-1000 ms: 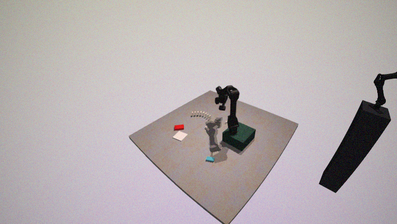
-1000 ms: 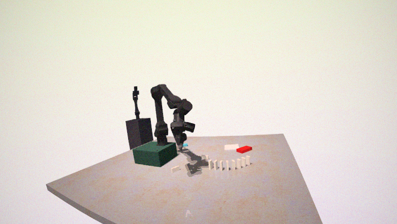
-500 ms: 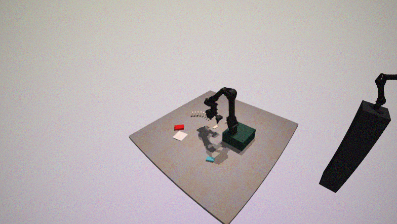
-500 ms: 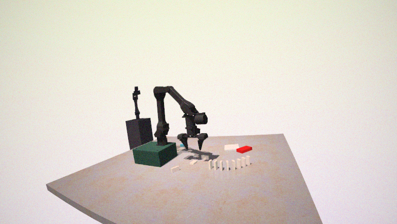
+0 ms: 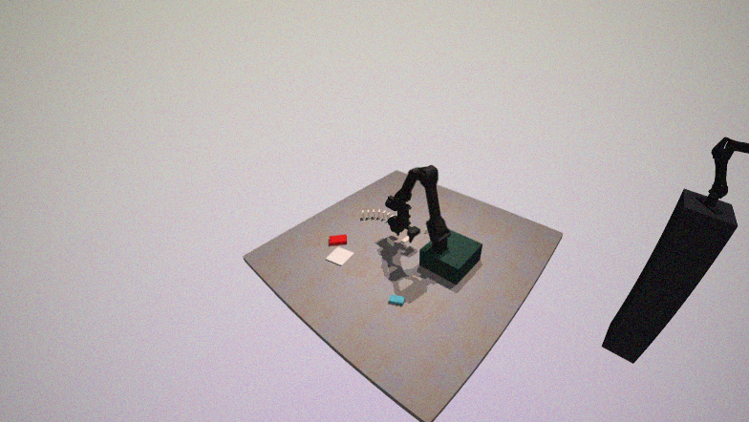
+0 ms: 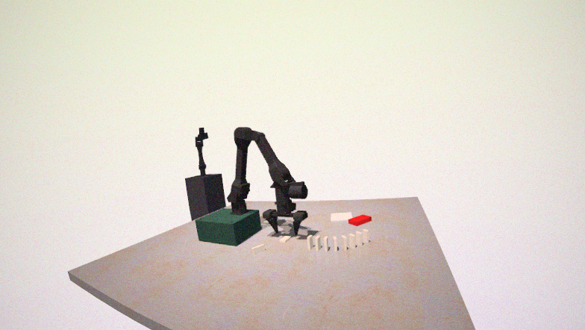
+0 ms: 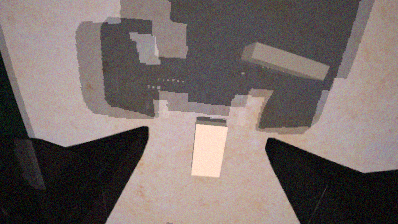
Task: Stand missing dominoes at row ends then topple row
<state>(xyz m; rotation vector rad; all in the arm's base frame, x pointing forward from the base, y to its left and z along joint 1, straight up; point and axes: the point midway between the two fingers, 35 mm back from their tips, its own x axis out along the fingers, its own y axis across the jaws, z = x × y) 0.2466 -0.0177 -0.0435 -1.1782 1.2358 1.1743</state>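
The flat white tile is 160 mm ahead of my gripper tip, 310 mm to the left of it and 20 mm below it. The rest, counted from my gripper tip: cyan block (260 mm behind, 320 mm to the left, 10 mm below); then red block (270 mm ahead, 230 mm to the left, 10 mm below).
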